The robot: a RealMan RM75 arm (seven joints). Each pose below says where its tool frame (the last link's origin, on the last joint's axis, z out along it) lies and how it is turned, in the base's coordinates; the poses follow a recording.
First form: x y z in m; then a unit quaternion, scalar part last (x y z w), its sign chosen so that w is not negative.
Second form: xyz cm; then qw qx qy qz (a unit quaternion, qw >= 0). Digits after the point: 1 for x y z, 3 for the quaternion.
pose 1, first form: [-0.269 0.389 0.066 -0.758 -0.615 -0.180 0.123]
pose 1, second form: [-26.9 38.9 6.6 0.123 -0.758 -0.615 -0.180]
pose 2, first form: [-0.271 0.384 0.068 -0.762 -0.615 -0.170 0.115]
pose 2, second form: [-27.1 38.4 6.8 0.115 -0.762 -0.615 -0.170]
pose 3, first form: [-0.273 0.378 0.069 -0.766 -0.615 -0.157 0.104]
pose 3, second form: [-27.3 37.8 6.9 0.104 -0.766 -0.615 -0.157]
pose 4, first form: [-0.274 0.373 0.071 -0.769 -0.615 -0.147 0.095]
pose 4, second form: [-27.4 37.3 7.1 0.095 -0.769 -0.615 -0.147]
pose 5, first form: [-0.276 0.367 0.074 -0.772 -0.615 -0.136 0.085]
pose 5, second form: [-27.6 36.7 7.4 0.085 -0.772 -0.615 -0.136]
